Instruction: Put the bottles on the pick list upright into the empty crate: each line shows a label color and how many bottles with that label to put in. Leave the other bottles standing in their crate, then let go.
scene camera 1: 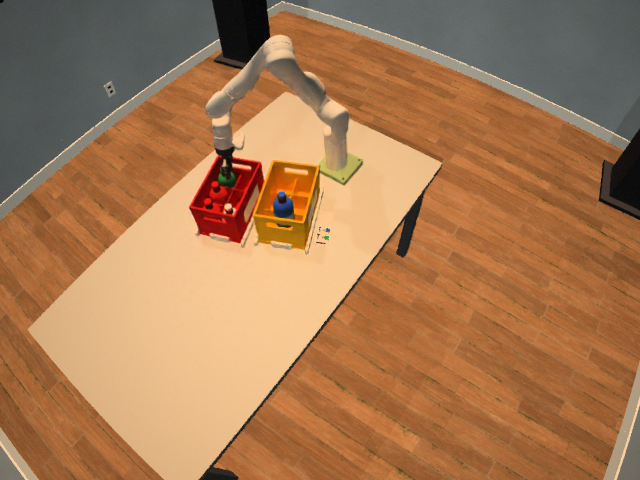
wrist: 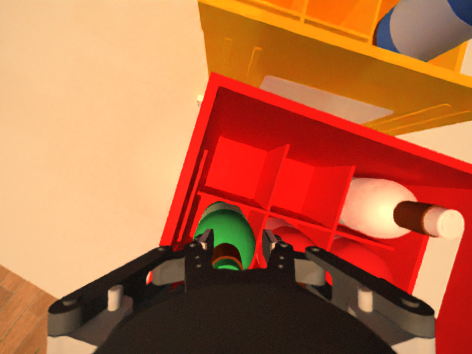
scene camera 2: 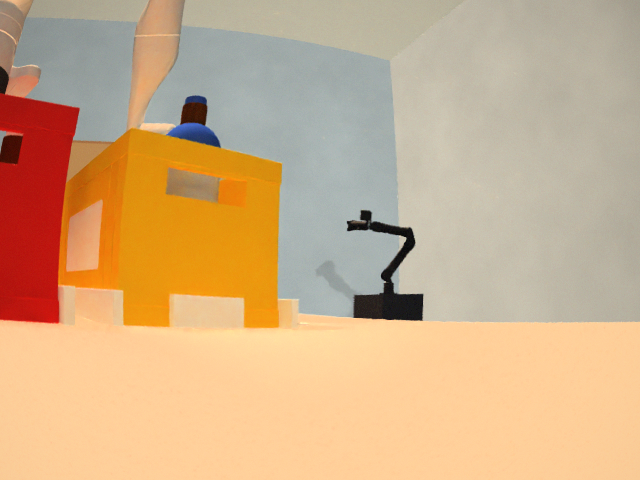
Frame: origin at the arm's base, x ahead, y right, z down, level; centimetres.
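Where they show: gripper, fingertip midpoint: (scene camera 1: 229, 174) (wrist: 237, 239); arm's base at its link origin: (scene camera 1: 336, 162).
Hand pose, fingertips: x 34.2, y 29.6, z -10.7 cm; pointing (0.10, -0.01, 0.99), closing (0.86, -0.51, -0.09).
Things, the pixels of their top centre, and the offset from my fingertips.
- red crate at its top centre: (wrist: 353, 255) (scene camera 1: 225, 183) dx +7.0, dy -4.3, dz -4.0 cm
- green bottle at its top centre: (wrist: 226, 281) (scene camera 1: 223, 168) dx +0.1, dy +2.4, dz -2.7 cm
- white-capped bottle at its top centre: (scene camera 2: 20, 130) (wrist: 451, 224) (scene camera 1: 228, 206) dx +14.6, dy -10.8, dz -2.7 cm
- blue bottle at its top centre: (scene camera 2: 196, 99) (scene camera 1: 281, 193) dx +6.2, dy -29.5, dz -11.3 cm
- yellow crate at its top centre: (scene camera 2: 153, 174) (scene camera 1: 287, 189) dx -1.4, dy -26.5, dz -4.0 cm
- pick list at its top centre: (scene camera 1: 324, 227) dx -3.3, dy -40.6, dz +13.4 cm
My gripper (scene camera 1: 226, 172) (wrist: 237, 239) is open and empty over the red crate (scene camera 1: 219, 228) (scene camera 2: 31, 232) (wrist: 240, 115). Its fingertips stand either side of the neck of the green bottle (scene camera 1: 226, 179) (wrist: 225, 231), which is upright in a corner compartment. Two red bottles (scene camera 1: 218, 193) (wrist: 361, 257) and a white-capped bottle (scene camera 1: 229, 208) (wrist: 375, 207) also stand in that crate. A blue bottle (scene camera 1: 282, 206) (scene camera 2: 193, 135) (wrist: 425, 30) stands upright in the yellow crate (scene camera 1: 281, 237) (scene camera 2: 206, 258) (wrist: 225, 60). The pick list (scene camera 1: 323, 235) shows a blue and a green mark; its numerals are too small to read surely.
The two crates stand side by side, with the yellow one nearer the green base plate (scene camera 1: 352, 168) of my arm. Low white strips (scene camera 1: 313, 235) (scene camera 2: 206, 311) edge the crates. Dividers and raised walls surround the bottles. A small black arm (scene camera 2: 408, 242) stands in the background.
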